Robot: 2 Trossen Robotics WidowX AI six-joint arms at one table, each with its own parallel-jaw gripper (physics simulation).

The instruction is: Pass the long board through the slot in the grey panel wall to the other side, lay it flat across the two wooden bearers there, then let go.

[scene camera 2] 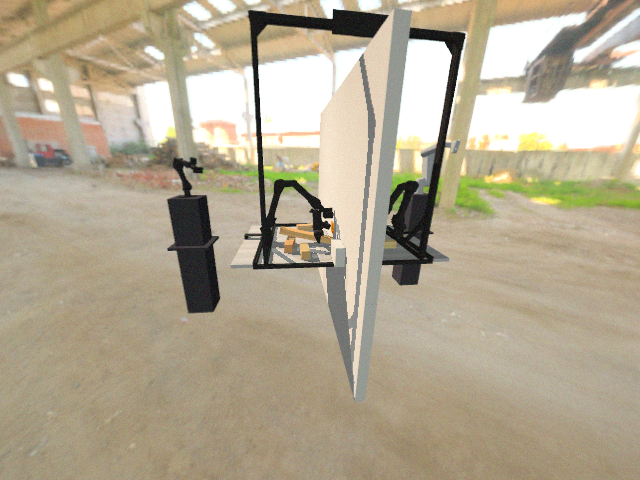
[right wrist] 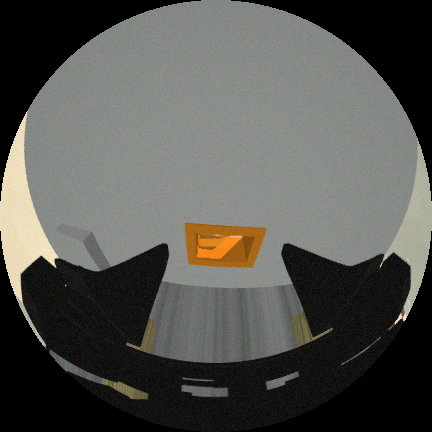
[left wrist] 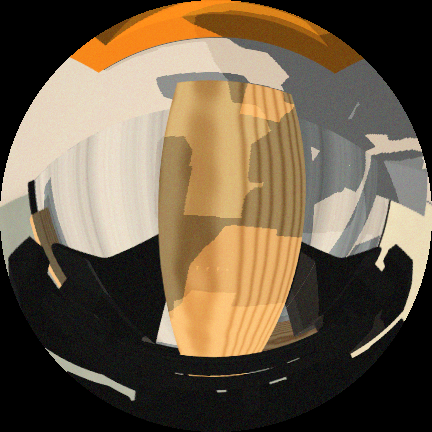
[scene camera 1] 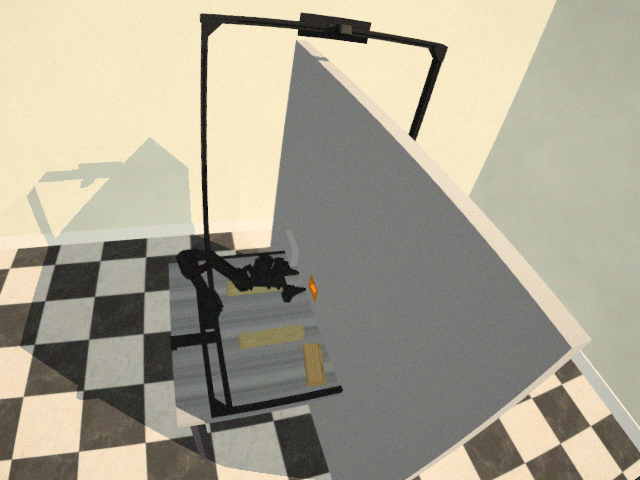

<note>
My right gripper is open and holds nothing. I also see my left gripper and a grey panel wall.
My right gripper shows as well in the right wrist view.
</note>
